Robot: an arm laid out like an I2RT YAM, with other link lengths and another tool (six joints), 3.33 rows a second.
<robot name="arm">
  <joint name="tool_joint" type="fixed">
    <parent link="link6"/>
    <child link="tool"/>
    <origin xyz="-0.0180 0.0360 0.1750" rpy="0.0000 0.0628 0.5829"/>
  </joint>
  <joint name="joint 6" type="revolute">
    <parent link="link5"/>
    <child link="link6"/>
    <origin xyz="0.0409 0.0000 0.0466" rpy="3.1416 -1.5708 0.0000"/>
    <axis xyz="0 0 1"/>
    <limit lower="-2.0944" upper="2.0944"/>
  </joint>
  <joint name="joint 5" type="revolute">
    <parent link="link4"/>
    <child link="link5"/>
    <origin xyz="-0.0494 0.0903 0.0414" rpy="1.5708 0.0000 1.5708"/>
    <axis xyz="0 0 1"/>
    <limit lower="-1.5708" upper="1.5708"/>
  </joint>
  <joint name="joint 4" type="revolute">
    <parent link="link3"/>
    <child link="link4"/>
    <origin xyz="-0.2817 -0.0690 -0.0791" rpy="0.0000 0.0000 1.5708"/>
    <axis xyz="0 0 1"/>
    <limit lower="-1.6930" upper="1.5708"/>
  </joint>
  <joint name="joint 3" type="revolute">
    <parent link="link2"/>
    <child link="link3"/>
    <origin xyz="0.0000 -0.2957 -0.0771" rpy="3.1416 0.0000 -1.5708"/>
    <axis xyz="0 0 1"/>
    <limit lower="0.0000" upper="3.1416"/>
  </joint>
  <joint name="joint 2" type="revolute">
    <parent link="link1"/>
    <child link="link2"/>
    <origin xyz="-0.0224 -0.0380 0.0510" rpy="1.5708 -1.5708 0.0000"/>
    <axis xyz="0 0 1"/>
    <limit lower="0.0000" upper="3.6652"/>
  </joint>
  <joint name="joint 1" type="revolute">
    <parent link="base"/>
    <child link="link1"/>
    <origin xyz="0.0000 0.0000 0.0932" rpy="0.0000 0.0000 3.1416"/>
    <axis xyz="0 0 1"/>
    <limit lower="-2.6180" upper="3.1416"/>
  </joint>
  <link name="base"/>
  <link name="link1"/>
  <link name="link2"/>
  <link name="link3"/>
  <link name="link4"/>
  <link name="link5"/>
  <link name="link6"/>
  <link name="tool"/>
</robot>
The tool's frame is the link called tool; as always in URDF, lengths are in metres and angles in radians.
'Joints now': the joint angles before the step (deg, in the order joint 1, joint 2, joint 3, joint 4, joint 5, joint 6). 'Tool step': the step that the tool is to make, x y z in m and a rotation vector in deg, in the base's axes. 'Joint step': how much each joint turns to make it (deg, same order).
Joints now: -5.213 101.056 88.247 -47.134 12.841 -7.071
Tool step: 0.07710 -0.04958 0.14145 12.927 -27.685 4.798
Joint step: -12.458 0.043 7.343 17.749 -24.699 -0.153
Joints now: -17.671 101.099 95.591 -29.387 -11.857 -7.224
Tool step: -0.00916 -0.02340 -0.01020 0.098 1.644 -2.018
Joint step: -2.361 0.043 -0.459 -1.202 -0.022 -0.568
